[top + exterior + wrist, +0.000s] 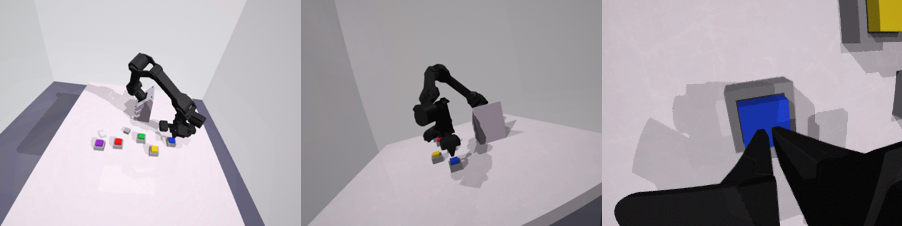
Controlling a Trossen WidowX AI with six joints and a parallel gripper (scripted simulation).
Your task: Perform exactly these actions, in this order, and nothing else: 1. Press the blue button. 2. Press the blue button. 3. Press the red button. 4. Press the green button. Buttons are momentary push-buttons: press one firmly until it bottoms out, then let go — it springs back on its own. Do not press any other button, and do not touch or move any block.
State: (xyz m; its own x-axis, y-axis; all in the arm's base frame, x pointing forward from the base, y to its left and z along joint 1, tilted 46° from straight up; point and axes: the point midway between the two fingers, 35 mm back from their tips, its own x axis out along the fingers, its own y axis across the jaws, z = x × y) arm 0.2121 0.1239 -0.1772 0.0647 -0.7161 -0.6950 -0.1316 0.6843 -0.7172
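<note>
Right now the blue button is 20 mm below my gripper tip. Also, from my gripper tip: grey block: 20 mm behind, 260 mm to the right, 40 mm below; then yellow button: 80 mm ahead, 90 mm to the right, 20 mm below; then green button: 10 mm ahead, 170 mm to the right, 20 mm below.
</note>
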